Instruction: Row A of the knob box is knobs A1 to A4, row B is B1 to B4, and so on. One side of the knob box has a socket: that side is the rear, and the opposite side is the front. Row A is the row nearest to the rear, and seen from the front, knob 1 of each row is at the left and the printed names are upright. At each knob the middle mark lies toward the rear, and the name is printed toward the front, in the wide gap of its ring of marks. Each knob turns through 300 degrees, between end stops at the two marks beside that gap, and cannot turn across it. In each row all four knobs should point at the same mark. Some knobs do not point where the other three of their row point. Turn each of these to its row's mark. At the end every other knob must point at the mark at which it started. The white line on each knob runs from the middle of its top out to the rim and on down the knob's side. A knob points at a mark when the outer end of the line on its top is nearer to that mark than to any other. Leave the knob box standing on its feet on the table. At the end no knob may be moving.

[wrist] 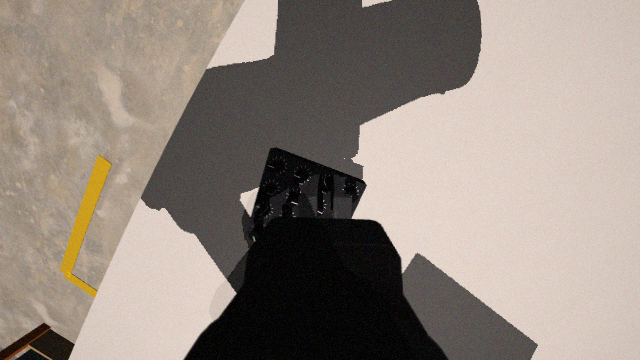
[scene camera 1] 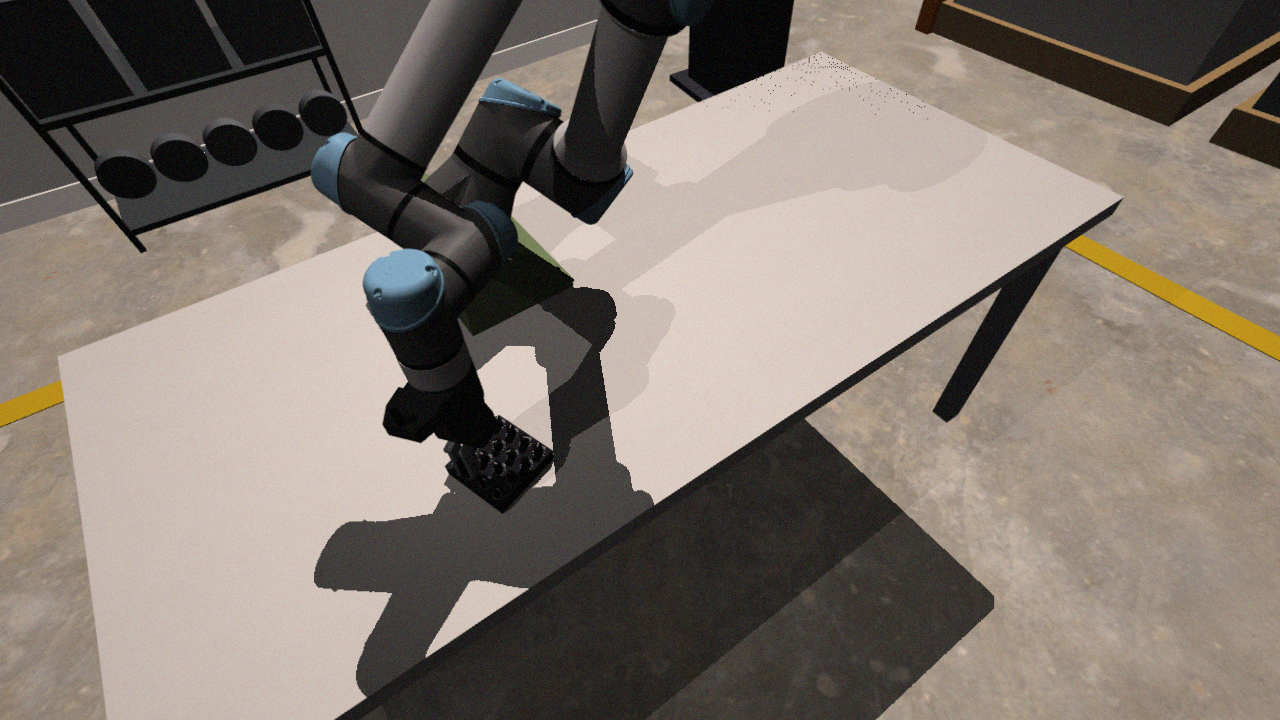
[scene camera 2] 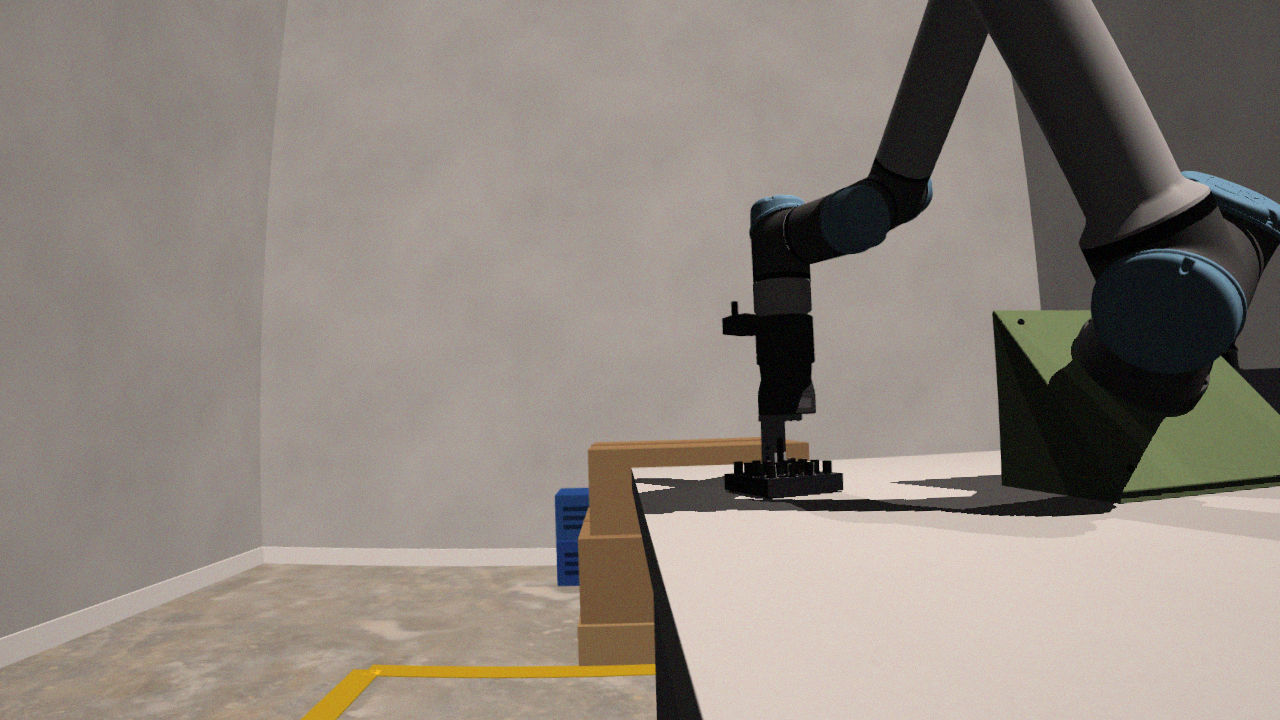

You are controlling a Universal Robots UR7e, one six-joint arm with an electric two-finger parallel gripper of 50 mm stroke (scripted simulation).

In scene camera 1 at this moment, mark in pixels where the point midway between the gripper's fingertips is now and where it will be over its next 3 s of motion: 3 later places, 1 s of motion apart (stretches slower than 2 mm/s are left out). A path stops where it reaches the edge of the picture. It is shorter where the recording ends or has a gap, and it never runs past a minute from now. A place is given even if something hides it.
My gripper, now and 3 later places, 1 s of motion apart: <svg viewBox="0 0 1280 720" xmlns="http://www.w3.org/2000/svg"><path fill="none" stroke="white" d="M470 470L465 458L476 448L504 427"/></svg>
